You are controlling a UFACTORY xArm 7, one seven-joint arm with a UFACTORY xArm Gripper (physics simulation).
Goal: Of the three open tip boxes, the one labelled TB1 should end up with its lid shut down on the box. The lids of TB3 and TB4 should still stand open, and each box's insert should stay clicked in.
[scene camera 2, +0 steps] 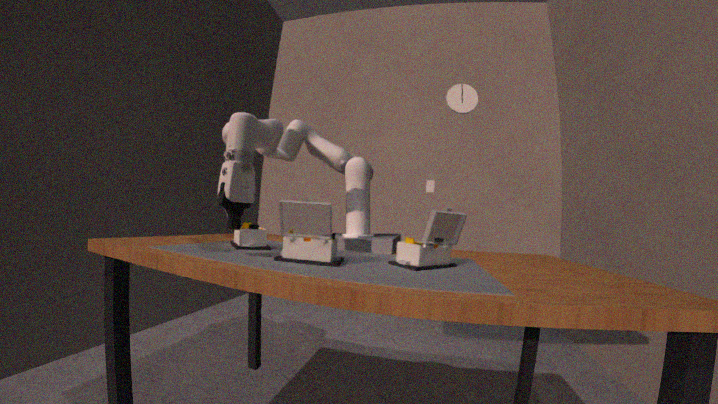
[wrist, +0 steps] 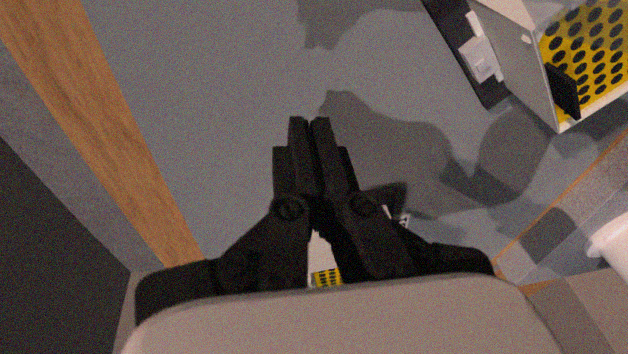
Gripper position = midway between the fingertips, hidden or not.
In view: my gripper (scene camera 2: pixel 233 229), a grey-blue mat (wrist: pixel 211 95), a tip box (scene camera 2: pixel 244 239) and a tip box (wrist: pixel 320 257).
My gripper also shows in the wrist view (wrist: pixel 304 142).
